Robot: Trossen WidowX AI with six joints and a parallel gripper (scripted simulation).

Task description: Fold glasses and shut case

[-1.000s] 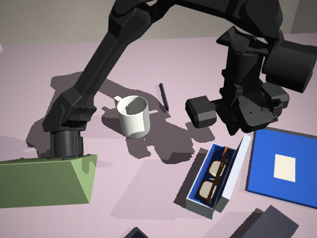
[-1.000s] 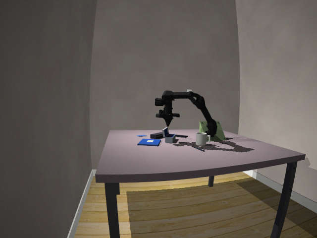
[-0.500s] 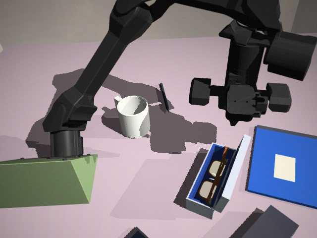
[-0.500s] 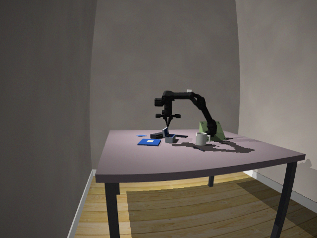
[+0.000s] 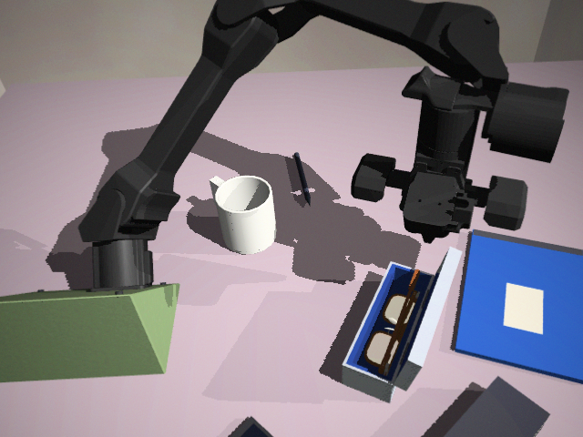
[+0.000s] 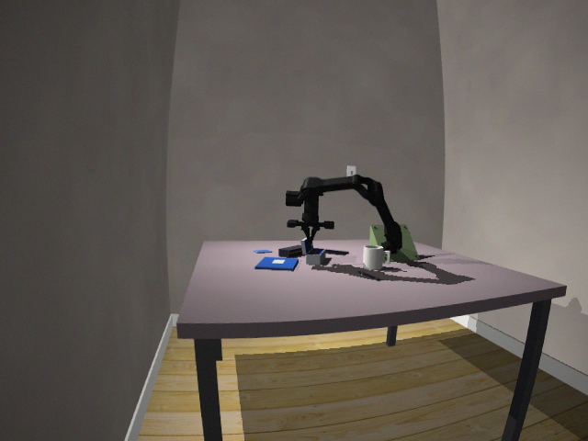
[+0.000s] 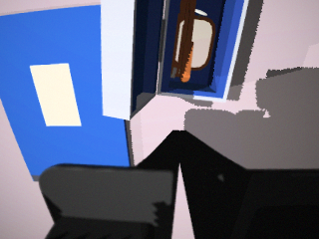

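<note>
Now: hand 100 mm to the left of the glasses case lid, 50 mm above it and 30 mm past it. Round my hand: dark grey box 240 mm to the right, 100 mm below, 10 mm behind; then white mug 230 mm behind, 130 mm to the left, 80 mm below; then glasses case 90 mm to the right, 70 mm below, 40 mm behind.
</note>
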